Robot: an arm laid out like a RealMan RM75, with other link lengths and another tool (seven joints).
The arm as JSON. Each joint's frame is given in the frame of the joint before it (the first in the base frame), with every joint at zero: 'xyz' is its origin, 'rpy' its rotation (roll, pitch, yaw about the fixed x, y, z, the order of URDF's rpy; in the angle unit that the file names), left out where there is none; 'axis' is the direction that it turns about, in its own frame. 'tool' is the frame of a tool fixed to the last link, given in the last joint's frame.
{
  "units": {
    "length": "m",
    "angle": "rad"
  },
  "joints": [
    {
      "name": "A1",
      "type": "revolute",
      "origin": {
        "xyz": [
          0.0,
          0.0,
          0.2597
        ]
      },
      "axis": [
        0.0,
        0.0,
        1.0
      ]
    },
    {
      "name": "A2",
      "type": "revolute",
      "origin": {
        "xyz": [
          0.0,
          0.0,
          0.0
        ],
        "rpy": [
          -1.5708,
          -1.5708,
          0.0
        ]
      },
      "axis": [
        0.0,
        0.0,
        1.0
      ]
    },
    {
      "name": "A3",
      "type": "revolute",
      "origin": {
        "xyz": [
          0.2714,
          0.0,
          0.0
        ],
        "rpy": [
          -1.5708,
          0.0,
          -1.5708
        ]
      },
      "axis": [
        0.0,
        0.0,
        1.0
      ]
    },
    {
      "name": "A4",
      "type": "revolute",
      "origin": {
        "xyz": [
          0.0,
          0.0,
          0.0
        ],
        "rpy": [
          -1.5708,
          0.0,
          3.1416
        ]
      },
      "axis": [
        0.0,
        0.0,
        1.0
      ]
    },
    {
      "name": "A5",
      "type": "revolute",
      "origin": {
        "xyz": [
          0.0,
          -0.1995,
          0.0
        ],
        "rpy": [
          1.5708,
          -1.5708,
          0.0
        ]
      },
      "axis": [
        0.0,
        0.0,
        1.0
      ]
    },
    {
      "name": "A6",
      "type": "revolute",
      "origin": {
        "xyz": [
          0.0,
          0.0,
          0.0
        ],
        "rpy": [
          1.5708,
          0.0,
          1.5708
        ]
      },
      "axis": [
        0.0,
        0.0,
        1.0
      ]
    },
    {
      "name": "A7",
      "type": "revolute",
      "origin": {
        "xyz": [
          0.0,
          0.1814,
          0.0
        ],
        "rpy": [
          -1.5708,
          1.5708,
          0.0
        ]
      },
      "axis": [
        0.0,
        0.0,
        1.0
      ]
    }
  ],
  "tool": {
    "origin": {
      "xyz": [
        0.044,
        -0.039,
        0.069
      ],
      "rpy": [
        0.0,
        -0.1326,
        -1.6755
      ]
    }
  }
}
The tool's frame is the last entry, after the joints.
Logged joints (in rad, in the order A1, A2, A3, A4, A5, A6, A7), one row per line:
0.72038 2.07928 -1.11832 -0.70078 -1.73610 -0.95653 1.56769
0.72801 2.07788 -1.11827 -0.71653 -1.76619 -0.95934 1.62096
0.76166 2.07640 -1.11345 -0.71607 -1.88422 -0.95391 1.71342
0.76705 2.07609 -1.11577 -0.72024 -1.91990 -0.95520 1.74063
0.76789 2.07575 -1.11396 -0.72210 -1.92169 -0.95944 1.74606
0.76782 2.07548 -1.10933 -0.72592 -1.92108 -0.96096 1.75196
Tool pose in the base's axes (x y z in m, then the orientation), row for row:
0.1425 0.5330 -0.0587 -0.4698 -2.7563 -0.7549
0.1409 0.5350 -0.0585 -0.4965 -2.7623 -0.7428
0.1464 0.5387 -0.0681 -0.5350 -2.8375 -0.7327
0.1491 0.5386 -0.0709 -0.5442 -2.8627 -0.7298
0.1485 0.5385 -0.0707 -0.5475 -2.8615 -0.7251
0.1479 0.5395 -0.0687 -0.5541 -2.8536 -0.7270
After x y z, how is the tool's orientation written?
As a rotation vector, in radians.
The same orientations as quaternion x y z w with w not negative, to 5 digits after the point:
-0.16099 -0.94455 -0.25869 0.12241
-0.16980 -0.94472 -0.25404 0.11891
-0.17900 -0.94935 -0.24514 0.08120
-0.18073 -0.95072 -0.24237 0.06876
-0.18192 -0.95080 -0.24093 0.06960
-0.18443 -0.94983 -0.24198 0.07252

